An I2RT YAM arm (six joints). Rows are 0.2 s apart.
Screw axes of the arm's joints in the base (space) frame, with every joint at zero. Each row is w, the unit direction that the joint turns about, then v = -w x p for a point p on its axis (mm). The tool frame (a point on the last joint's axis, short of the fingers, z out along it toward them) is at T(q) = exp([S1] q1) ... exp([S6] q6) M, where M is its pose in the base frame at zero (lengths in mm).
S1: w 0 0 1 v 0.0 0.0 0.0
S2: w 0 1 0 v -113.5 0.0 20.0
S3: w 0 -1 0 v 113.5 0.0 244.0
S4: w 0 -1 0 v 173.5 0.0 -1.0
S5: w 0 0 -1 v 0.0 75.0 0.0
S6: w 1 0 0 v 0.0 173.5 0.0
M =
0 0 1 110.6
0 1 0 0.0
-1 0 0 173.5
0 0 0 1
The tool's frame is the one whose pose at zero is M.
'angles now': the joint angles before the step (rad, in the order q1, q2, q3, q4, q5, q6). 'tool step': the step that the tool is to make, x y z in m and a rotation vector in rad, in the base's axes. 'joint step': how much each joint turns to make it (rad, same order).
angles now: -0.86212, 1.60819, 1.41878, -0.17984, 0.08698, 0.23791
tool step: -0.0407, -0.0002, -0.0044, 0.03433, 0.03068, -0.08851
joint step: -0.08622, -0.08633, -0.08492, -0.04719, 0.00325, -0.00184
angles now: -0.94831, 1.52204, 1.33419, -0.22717, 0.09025, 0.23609
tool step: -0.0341, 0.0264, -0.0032, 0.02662, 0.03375, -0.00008
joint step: -0.04239, -0.14859, -0.12671, -0.06076, -0.03299, -0.02947
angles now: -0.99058, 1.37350, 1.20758, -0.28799, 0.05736, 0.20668
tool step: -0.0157, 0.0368, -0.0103, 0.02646, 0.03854, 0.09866
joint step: 0.01700, -0.14534, -0.12922, -0.05823, -0.06470, -0.05278
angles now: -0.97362, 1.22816, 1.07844, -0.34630, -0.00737, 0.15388
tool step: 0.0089, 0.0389, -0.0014, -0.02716, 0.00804, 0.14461
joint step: 0.11321, -0.10449, -0.07401, -0.01437, -0.01701, -0.03494
